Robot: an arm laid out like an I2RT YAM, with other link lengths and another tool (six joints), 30 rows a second.
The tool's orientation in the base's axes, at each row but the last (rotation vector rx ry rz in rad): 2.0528 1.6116 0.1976; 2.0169 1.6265 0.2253; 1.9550 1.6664 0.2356; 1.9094 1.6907 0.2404; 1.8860 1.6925 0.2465; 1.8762 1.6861 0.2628; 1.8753 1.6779 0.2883; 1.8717 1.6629 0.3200; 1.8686 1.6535 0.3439; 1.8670 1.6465 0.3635; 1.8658 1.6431 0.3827; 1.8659 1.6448 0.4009; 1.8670 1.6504 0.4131
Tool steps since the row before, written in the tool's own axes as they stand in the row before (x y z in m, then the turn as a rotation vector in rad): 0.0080 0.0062 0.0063 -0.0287 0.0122 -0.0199; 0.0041 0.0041 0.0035 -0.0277 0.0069 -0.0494; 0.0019 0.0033 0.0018 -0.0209 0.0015 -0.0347; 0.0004 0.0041 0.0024 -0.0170 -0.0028 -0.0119; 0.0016 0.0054 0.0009 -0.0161 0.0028 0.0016; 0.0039 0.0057 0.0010 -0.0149 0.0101 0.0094; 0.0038 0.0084 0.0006 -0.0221 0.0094 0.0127; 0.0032 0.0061 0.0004 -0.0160 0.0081 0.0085; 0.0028 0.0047 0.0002 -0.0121 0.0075 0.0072; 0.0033 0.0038 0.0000 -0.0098 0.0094 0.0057; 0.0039 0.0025 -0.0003 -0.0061 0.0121 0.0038; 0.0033 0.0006 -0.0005 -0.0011 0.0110 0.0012; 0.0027 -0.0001 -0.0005 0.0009 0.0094 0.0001
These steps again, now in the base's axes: 0.0102 0.0046 -0.0040 -0.0059 -0.0228 0.0285; 0.0061 0.0023 -0.0017 -0.0234 -0.0123 0.0506; 0.0041 0.0010 -0.0002 -0.0196 -0.0098 0.0341; 0.0047 -0.0005 0.0001 -0.0113 -0.0126 0.0123; 0.0053 0.0012 0.0018 0.0004 -0.0159 0.0041; 0.0060 0.0033 0.0014 0.0107 -0.0172 0.0015; 0.0079 0.0033 0.0034 0.0106 -0.0250 0.0001; 0.0058 0.0028 0.0026 0.0084 -0.0179 0.0014; 0.0044 0.0025 0.0021 0.0079 -0.0138 0.0013; 0.0036 0.0030 0.0017 0.0089 -0.0113 0.0031; 0.0025 0.0038 0.0011 0.0106 -0.0073 0.0056; 0.0008 0.0033 0.0002 0.0091 -0.0018 0.0061; 0.0001 0.0027 -0.0001 0.0076 0.0005 0.0056
